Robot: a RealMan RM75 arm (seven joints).
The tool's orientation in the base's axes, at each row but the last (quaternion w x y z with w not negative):
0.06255 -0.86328 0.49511 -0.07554
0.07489 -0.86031 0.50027 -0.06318
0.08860 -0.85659 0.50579 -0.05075
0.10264 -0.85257 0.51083 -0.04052
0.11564 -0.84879 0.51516 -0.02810
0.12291 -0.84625 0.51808 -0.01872
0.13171 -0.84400 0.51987 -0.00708
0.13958 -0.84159 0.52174 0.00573
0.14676 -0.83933 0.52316 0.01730
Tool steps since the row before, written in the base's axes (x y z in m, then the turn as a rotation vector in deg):
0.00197 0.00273 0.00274 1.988 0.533 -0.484
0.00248 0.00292 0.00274 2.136 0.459 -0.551
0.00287 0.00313 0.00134 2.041 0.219 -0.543
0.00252 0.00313 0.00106 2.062 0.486 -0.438
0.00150 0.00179 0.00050 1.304 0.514 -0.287
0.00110 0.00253 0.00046 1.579 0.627 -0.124
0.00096 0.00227 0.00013 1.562 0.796 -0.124
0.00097 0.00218 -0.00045 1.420 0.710 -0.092
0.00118 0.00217 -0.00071 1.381 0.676 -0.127
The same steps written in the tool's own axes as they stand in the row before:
-0.00119 -0.00354 -0.00222 0.497 -1.860 0.875
-0.00123 -0.00406 -0.00204 0.632 -1.937 0.963
-0.00136 -0.00421 -0.00049 0.796 -1.743 0.914
-0.00159 -0.00383 -0.00018 0.567 -1.906 0.851
-0.00091 -0.00221 0.00006 0.177 -1.295 0.582
-0.00177 -0.00216 0.00021 0.189 -1.621 0.490
-0.00157 -0.00183 0.00051 0.033 -1.677 0.523
-0.00140 -0.00166 0.00109 0.039 -1.524 0.453
-0.00123 -0.00177 0.00140 0.057 -1.468 0.472

